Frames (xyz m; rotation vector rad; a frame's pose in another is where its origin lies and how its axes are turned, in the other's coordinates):
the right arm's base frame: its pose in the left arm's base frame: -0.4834 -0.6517 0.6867 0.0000 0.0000 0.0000
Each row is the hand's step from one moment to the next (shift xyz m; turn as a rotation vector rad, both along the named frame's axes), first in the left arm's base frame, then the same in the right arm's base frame.
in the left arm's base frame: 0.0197 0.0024 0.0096 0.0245 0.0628 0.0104
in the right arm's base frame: 0.0197 0.0024 0.0096 0.0245 0.0628 0.0104
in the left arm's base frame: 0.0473 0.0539 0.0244 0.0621 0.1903 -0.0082
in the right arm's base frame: 0.0473 0.0539 0.0244 0.0621 0.1903 -0.0082
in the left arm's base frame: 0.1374 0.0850 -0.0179 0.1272 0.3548 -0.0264
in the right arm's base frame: 0.1374 0.0850 -0.0179 0.1272 0.3548 -0.0264
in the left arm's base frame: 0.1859 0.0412 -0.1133 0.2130 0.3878 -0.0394
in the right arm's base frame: 0.1859 0.0412 -0.1133 0.2130 0.3878 -0.0394
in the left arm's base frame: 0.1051 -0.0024 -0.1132 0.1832 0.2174 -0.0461
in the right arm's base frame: 0.1051 -0.0024 -0.1132 0.1832 0.2174 -0.0461
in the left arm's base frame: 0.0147 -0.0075 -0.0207 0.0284 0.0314 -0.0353
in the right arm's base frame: 0.0147 -0.0075 -0.0207 0.0284 0.0314 -0.0353
